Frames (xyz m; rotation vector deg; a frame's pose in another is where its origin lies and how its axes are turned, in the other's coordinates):
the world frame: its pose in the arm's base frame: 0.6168 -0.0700 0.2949 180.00 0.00 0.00
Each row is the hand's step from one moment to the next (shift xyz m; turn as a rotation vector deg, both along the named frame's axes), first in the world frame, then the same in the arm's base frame.
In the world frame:
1: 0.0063 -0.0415 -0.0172 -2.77 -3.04 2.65
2: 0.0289 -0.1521 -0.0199 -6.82 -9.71 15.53
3: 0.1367 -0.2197 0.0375 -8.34 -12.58 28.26
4: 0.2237 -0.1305 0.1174 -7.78 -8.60 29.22
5: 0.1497 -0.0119 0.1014 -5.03 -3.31 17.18
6: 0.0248 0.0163 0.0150 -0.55 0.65 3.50
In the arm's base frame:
1: 0.0063 0.0415 0.0172 -2.77 3.04 -2.65
2: 0.0289 0.1521 0.0199 -6.82 9.71 -15.53
3: 0.1367 0.2197 -0.0375 -8.34 12.58 -28.26
4: 0.2237 0.1305 -0.1174 -7.78 8.60 -29.22
5: 0.1497 0.0119 -0.1014 -5.03 3.31 -17.18
6: 0.0248 -0.0163 -0.0150 -0.55 -0.65 -3.50

